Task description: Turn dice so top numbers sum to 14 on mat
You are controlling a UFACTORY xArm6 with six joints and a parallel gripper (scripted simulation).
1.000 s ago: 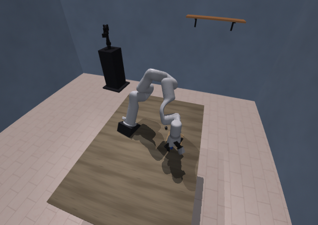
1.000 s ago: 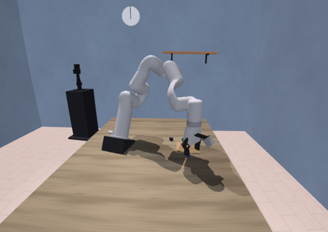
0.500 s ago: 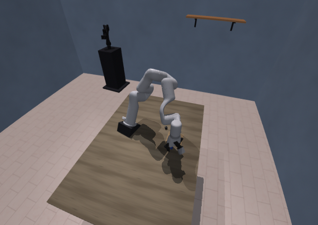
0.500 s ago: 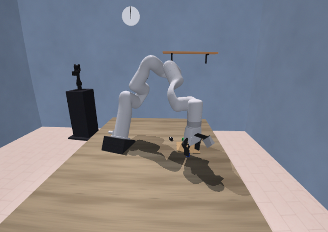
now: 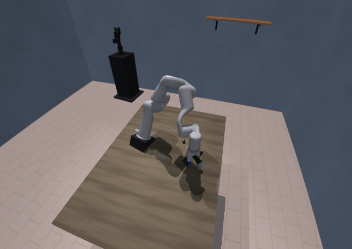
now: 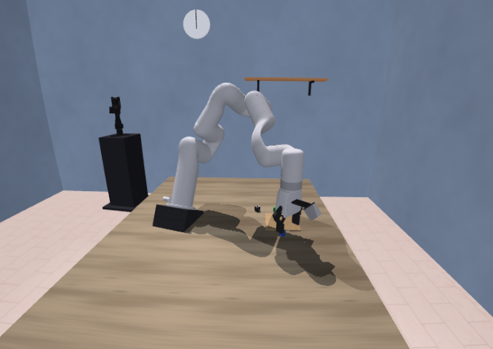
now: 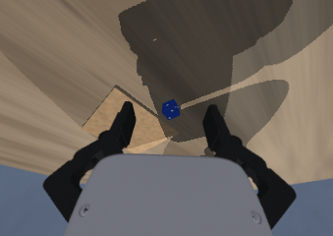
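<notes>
The blue die lies 20 mm behind my hand, 10 mm to the left of it and 40 mm below it. From my hand the other things lie so: black die: 140 mm behind, 210 mm to the left, 40 mm below; tan mat: 20 mm behind, 120 mm to the left, 50 mm below; green die: 50 mm behind, 210 mm to the left, 40 mm below.
</notes>
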